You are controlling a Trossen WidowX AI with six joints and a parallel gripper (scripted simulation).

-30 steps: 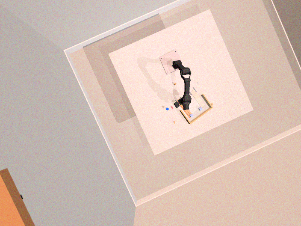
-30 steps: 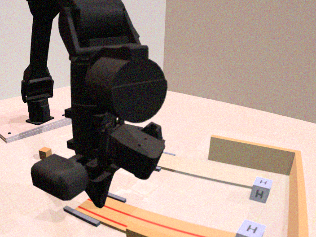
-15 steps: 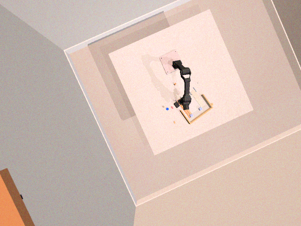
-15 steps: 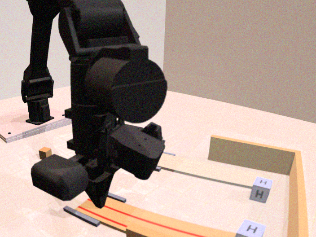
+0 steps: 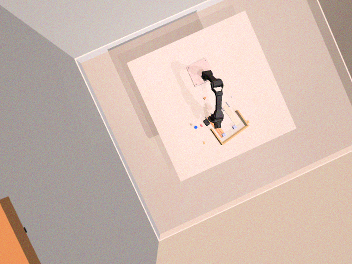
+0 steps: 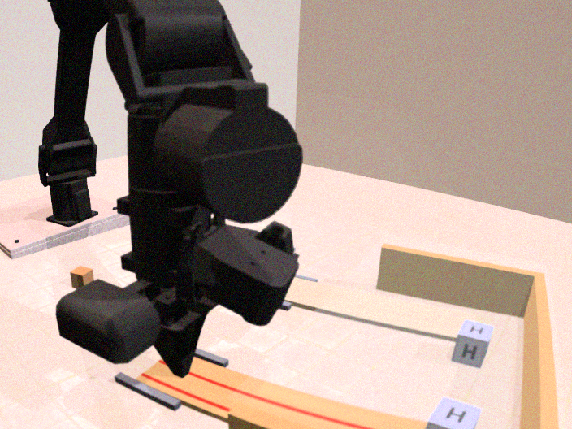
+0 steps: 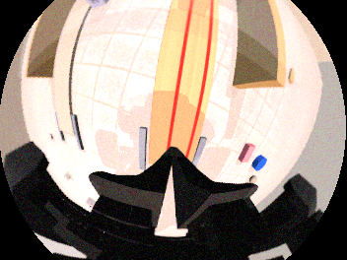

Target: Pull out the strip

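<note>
My gripper tip is now 20 cm past the brown cube and 7 cm to the right of it. The rest, counted from my gripper tip: pink piece (1 cm ahead, 11 cm to the right); blue piece (1 cm behind, 17 cm to the right).
</note>
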